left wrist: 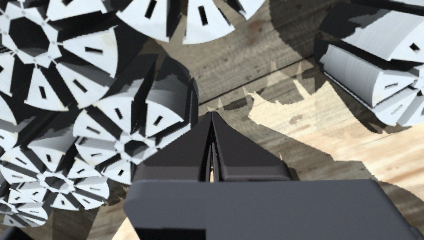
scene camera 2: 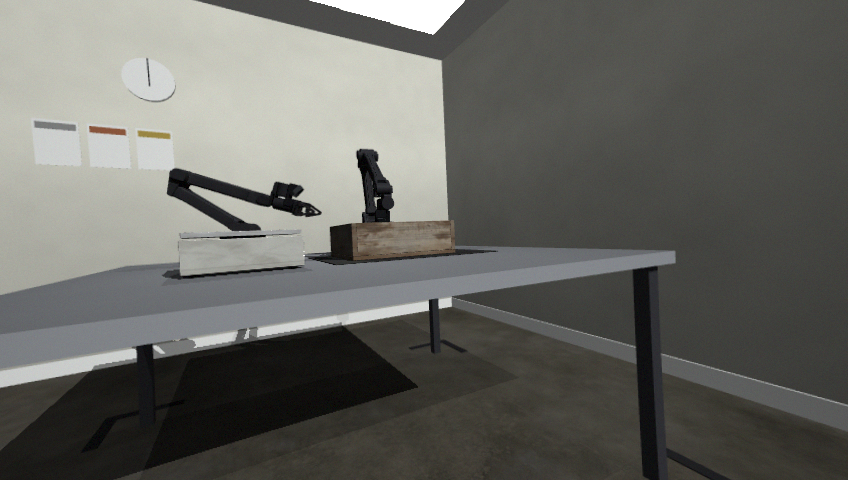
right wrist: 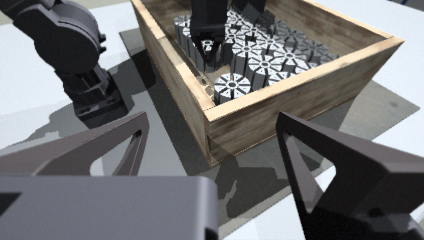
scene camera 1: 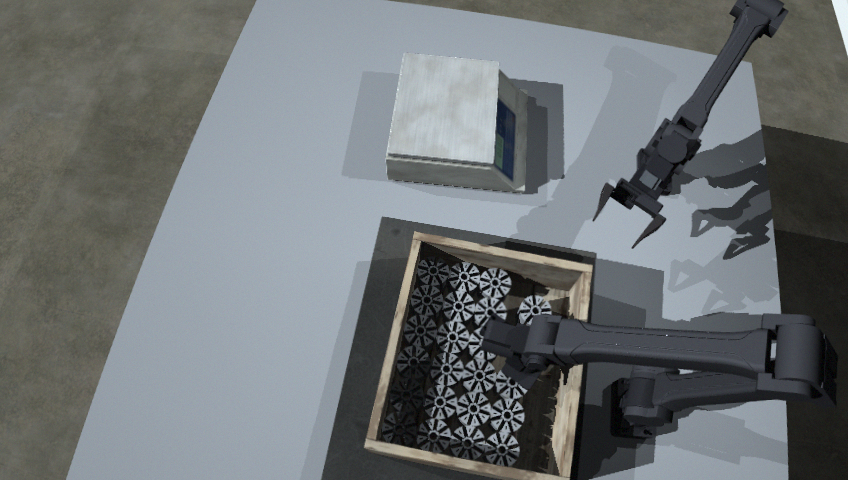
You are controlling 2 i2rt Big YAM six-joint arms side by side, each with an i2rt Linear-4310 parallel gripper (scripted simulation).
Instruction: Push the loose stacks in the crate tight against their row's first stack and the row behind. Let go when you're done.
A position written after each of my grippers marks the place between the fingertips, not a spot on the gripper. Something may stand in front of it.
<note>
I see my left gripper [left wrist: 211,119], my right gripper [scene camera 1: 612,234], a wooden crate [scene camera 1: 566,285], a stack [left wrist: 380,85], a stack [left wrist: 147,110], a dark mat [right wrist: 248,184] and a stack [scene camera 1: 500,409].
The wooden crate also shows in the left wrist view [left wrist: 261,78], in scene camera 2 [scene camera 2: 356,241] and in the right wrist view [right wrist: 223,132]. My right gripper is seen too in the right wrist view [right wrist: 212,118]. The left wrist view does not show the dark mat: it is out of frame.
</note>
